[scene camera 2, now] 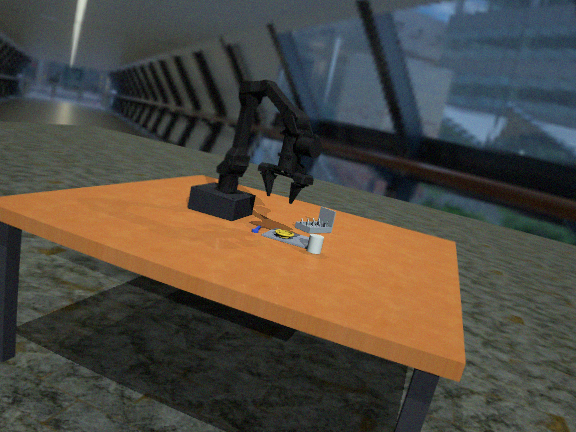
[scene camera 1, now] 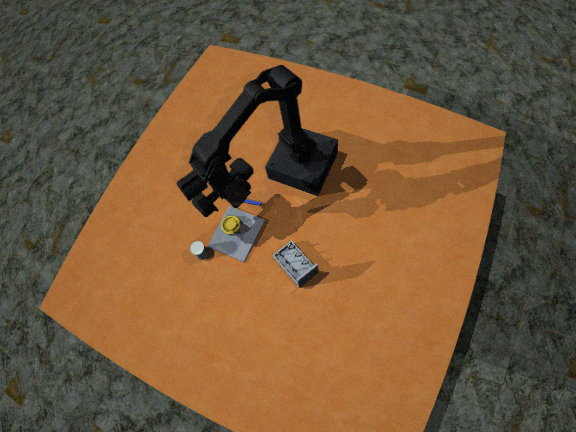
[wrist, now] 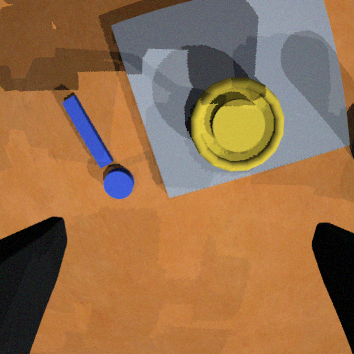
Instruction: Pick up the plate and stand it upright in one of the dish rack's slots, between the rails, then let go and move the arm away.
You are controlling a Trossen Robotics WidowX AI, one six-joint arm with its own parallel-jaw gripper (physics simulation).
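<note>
The yellow round plate (scene camera 1: 231, 225) (scene camera 2: 284, 233) (wrist: 239, 125) lies flat, rim up, on a flat grey square board (scene camera 1: 240, 251) (scene camera 2: 298, 241) (wrist: 310, 125). The small grey dish rack (scene camera 1: 308, 276) (scene camera 2: 327, 218) stands on the table apart from the board, with short upright pegs and a tall panel at one end. It does not show in the wrist view. My gripper (scene camera 2: 280, 198) (wrist: 194, 235) is open and empty, pointing down above the table. In the wrist view its fingertips stand wide apart, with the plate beyond them, toward the upper right.
A white cylinder (scene camera 1: 198, 249) (scene camera 2: 315, 244) stands beside the board, at the far side from the arm base. A small blue piece (scene camera 1: 253, 202) (scene camera 2: 256, 229) (wrist: 87, 131), a bar with a round end, lies between the board and the arm base (scene camera 1: 301, 162) (scene camera 2: 221, 201).
</note>
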